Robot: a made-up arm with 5 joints.
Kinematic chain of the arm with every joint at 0, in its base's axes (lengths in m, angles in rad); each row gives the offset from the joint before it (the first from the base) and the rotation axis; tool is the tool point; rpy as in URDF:
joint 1: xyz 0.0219 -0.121 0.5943 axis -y
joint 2: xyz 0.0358 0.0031 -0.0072 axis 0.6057 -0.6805 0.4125
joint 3: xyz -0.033 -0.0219 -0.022 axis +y
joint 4: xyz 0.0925 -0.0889 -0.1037 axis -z
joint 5: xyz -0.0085 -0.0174 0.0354 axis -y
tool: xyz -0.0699 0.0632 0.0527 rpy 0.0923 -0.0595 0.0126
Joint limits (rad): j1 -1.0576..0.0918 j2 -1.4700..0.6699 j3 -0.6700..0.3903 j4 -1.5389..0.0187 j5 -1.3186..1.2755
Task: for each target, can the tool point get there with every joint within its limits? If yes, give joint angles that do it. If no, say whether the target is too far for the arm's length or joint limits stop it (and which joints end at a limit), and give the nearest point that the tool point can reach.
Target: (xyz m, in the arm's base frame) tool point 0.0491 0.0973 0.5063
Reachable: no: joint limits stop it (at a limit: joint 2, joint 4, joint 5) | nearest point 0.0735 -0.1139 0.4273 | short by 0.227 m
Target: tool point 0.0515 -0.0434 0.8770
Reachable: no: joint limits stop it (at a limit: joint 2, joint 3, joint 5) | nearest point 0.0379 -0.1642 0.7476 | short by 0.178 m
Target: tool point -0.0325 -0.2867 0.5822
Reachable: yes | joints -0.6787 -0.2780 0.1913 -0.9988 0.4797
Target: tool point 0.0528 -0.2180 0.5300
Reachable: yes | joints -0.7505 0.4164 -0.1028 -1.2144 -0.8875
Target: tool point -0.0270 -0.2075 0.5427
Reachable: yes | joints -0.6477 -0.0638 -0.0740 -0.2369 0.3901
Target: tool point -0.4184 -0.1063 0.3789
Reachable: no: too far | nearest point -0.1152 -0.1744 0.4509 | short by 0.319 m
